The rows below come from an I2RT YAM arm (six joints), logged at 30 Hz.
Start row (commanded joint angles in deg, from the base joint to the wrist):
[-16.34 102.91 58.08 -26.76 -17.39 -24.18]
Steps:
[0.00 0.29 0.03 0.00 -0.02 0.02]
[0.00 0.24 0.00 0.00 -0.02 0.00]
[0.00 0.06 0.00 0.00 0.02 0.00]
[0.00 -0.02 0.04 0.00 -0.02 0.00]
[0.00 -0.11 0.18 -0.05 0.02 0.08]
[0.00 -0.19 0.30 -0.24 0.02 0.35]
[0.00 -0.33 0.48 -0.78 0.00 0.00]
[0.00 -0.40 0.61 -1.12 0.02 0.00]
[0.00 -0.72 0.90 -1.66 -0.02 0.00]
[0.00 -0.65 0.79 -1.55 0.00 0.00]
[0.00 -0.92 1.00 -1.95 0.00 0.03]
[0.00 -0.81 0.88 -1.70 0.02 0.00]
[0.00 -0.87 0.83 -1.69 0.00 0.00]
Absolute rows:
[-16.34 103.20 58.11 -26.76 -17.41 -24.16]
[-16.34 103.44 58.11 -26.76 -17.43 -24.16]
[-16.34 103.50 58.11 -26.76 -17.41 -24.16]
[-16.34 103.48 58.15 -26.76 -17.43 -24.16]
[-16.34 103.37 58.33 -26.81 -17.41 -24.08]
[-16.34 103.18 58.63 -27.05 -17.39 -23.73]
[-16.34 102.85 59.11 -27.83 -17.39 -23.73]
[-16.34 102.45 59.72 -28.95 -17.37 -23.73]
[-16.34 101.73 60.62 -30.61 -17.39 -23.73]
[-16.34 101.08 61.41 -32.16 -17.39 -23.73]
[-16.34 100.16 62.41 -34.11 -17.39 -23.70]
[-16.34 99.35 63.29 -35.81 -17.37 -23.70]
[-16.34 98.48 64.12 -37.50 -17.37 -23.70]

